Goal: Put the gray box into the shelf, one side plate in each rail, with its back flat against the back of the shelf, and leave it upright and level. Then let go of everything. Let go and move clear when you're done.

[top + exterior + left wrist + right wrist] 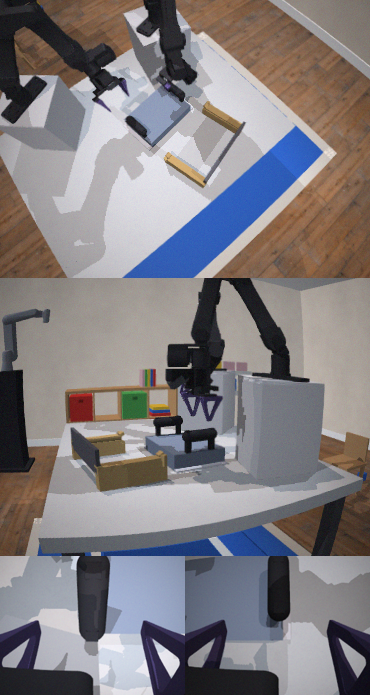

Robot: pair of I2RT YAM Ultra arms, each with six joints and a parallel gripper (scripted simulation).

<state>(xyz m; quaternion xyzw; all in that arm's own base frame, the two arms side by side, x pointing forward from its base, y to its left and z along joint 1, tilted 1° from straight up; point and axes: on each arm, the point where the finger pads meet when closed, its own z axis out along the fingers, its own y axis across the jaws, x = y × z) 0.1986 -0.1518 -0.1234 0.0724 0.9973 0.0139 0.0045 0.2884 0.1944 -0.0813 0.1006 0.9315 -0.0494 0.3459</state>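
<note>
Now: right hand 15 cm above the gray box, 13 cm to the right of it and 6 cm short of it.
Right now the gray box is 2 cm ahead of my left hand, 12 cm to the right of it and 11 cm below it.
</note>
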